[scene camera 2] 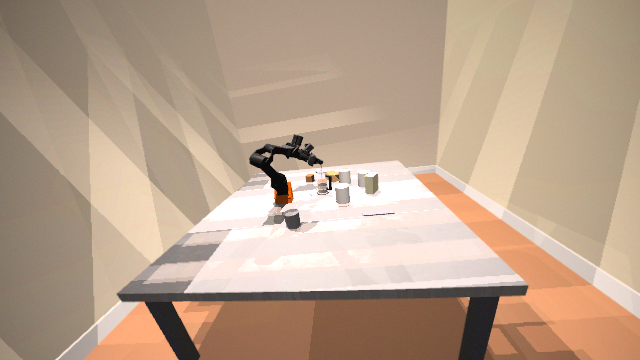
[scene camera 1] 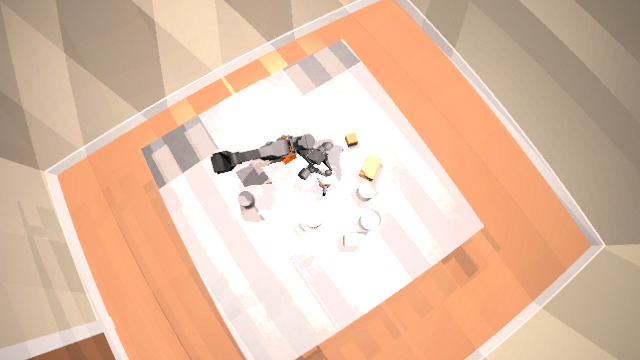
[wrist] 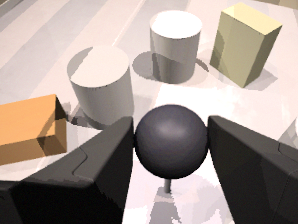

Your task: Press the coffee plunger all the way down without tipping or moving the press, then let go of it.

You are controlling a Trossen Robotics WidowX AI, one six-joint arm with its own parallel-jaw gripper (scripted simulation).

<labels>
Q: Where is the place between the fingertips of my gripper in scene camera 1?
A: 329, 173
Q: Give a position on a pale yellow block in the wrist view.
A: At 243, 42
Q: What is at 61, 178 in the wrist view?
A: My gripper.
</labels>
